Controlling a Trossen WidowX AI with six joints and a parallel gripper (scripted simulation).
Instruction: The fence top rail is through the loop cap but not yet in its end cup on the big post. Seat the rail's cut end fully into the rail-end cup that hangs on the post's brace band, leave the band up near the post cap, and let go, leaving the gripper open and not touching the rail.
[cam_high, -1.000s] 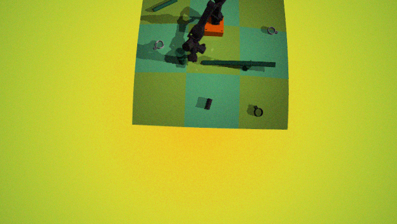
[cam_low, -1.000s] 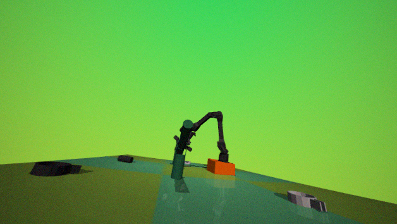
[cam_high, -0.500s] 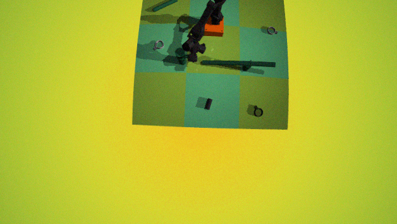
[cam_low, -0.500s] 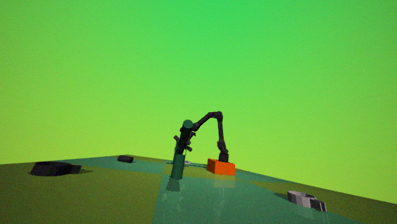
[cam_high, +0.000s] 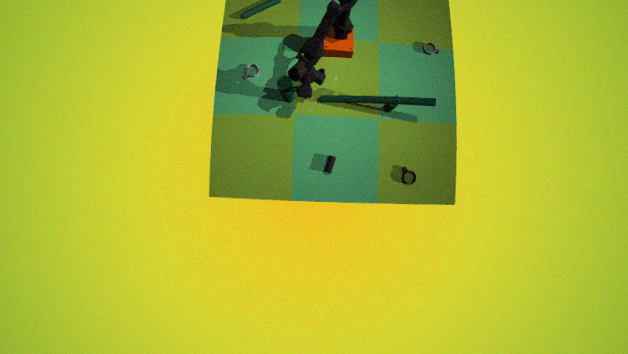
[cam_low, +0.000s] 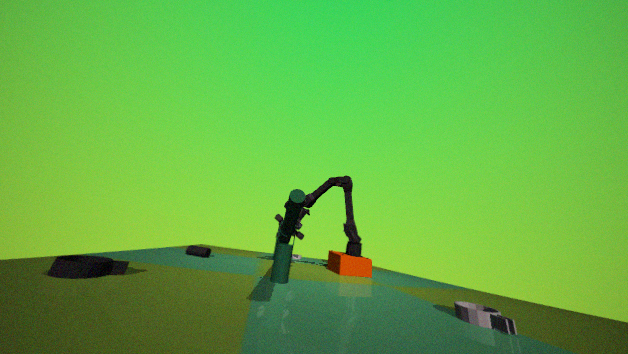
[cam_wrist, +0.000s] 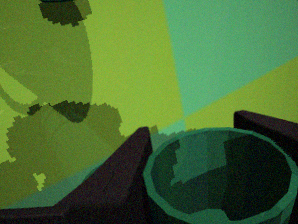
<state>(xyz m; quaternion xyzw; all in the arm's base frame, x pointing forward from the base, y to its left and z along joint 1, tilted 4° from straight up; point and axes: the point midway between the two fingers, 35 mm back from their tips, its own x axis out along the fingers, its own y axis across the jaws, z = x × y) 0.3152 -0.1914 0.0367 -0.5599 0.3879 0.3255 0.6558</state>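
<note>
My gripper tip is 30 mm below the rail-end cup, 20 mm to the left of it and 20 mm past it. Also, from my gripper tip: loop cap 420 mm to the left, 50 mm ahead; dark part 330 mm ahead, 100 mm to the left, 80 mm below.
</note>
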